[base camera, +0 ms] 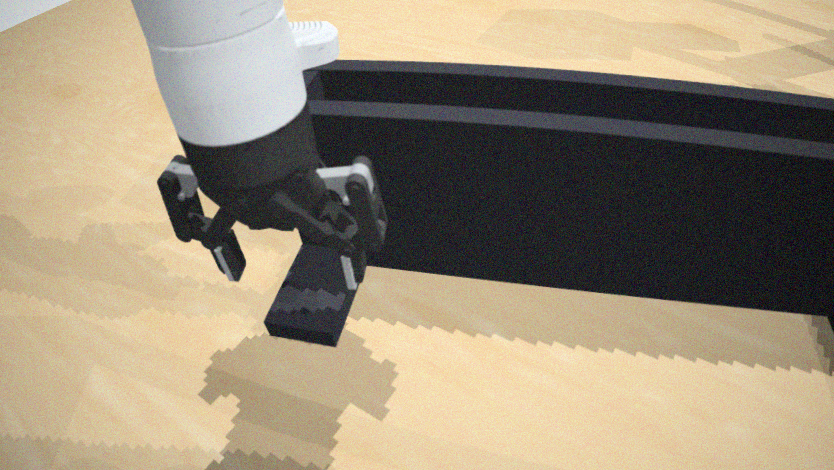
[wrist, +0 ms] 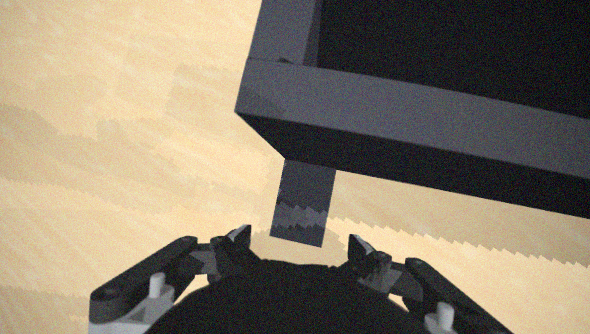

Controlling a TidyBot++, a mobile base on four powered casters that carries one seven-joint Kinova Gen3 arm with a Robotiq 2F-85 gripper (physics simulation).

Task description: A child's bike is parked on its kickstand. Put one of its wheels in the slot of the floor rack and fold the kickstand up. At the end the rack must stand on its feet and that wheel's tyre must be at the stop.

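Frame: origin at the arm's base, x down, y back, z left, level; metres.
Where they show: gripper, fingertip midpoint: (base camera: 294, 277) (wrist: 299, 240).
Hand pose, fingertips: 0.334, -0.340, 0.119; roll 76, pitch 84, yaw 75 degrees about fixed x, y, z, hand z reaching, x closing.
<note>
Things, the pixels of their top centre, and the offset from my fingertips, as dx, dy, dz. "pt": a spot on its surface instead. Level surfaces: height alone.
- dark floor rack, middle of its top: (base camera: 636, 103) -0.097, -0.064, -0.257
- flat foot, middle of its top: (base camera: 315, 285) (wrist: 302, 202) +0.043, -0.027, -0.003
- second foot, surface spot: (base camera: 833, 332) pt +0.063, +0.042, -0.449
- rack's end piece, surface spot: (wrist: 282, 32) pt -0.097, -0.106, +0.000
- wooden floor, its level: dx +0.063
The dark floor rack (base camera: 560, 204) (wrist: 400, 105) stands on the wooden floor, with its long slot opening upward between two side walls. One flat foot (base camera: 309, 291) (wrist: 302, 200) sticks out from under its near wall at the left end. My gripper (base camera: 292, 283) (wrist: 299, 240) is open and empty, above this foot and beside the near wall. In the base camera view its right finger overlaps the foot; I cannot tell whether it touches. In the wrist view the foot's end shows between and just beyond the fingertips. The bike, its wheels and its kickstand do not show in either view.
Part of a second foot (base camera: 831, 335) shows at the right edge of the base camera view. The rack's end piece (wrist: 282, 32) closes the slot's left end. Shadows lie on the wooden floor (base camera: 525, 402) (wrist: 125, 75) around the rack and below the gripper.
</note>
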